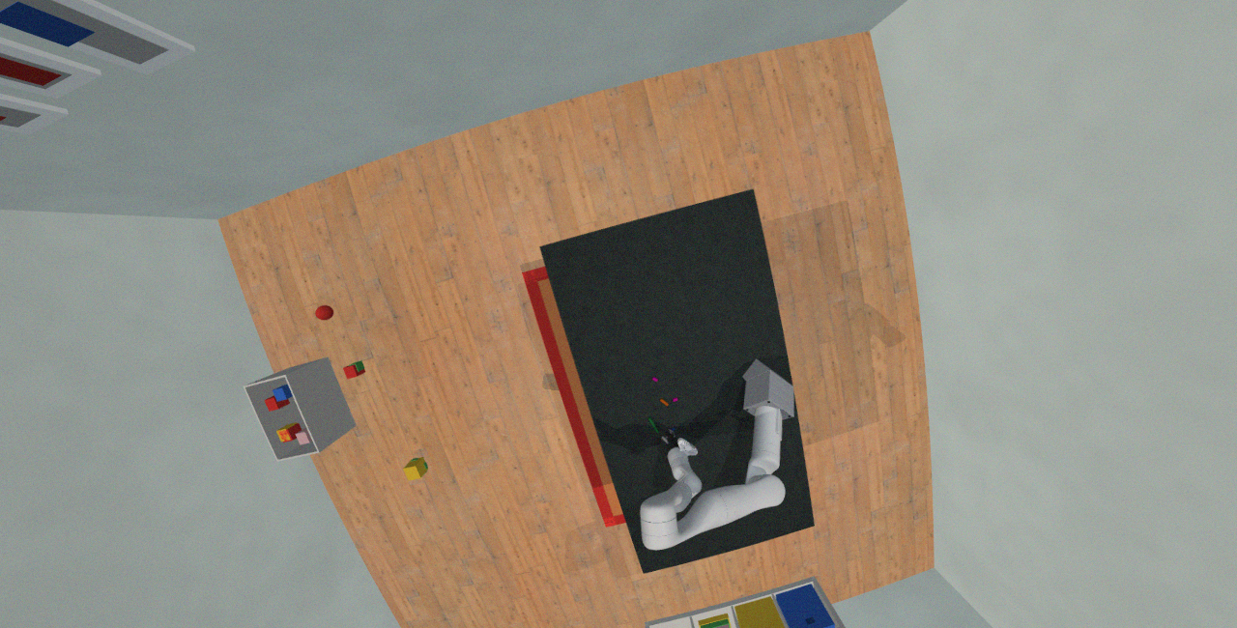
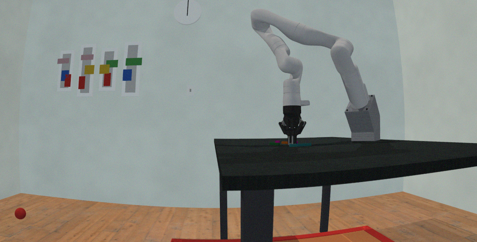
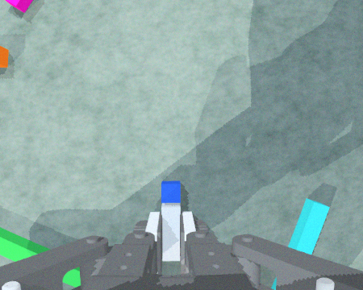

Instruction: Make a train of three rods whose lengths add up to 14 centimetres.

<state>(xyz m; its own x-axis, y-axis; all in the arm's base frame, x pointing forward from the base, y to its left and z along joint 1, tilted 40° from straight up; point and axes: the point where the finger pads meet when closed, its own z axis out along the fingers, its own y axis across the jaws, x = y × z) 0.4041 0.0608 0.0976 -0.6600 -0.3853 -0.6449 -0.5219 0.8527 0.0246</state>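
Right now the grey rod is 1 cm below my hand. Round my hand: green rod 6 cm ahead, 6 cm to the right, 2 cm below; turquoise rod 2 cm behind, 7 cm to the left, 2 cm below; small blue rod 2 cm behind, 1 cm to the right, 2 cm below.
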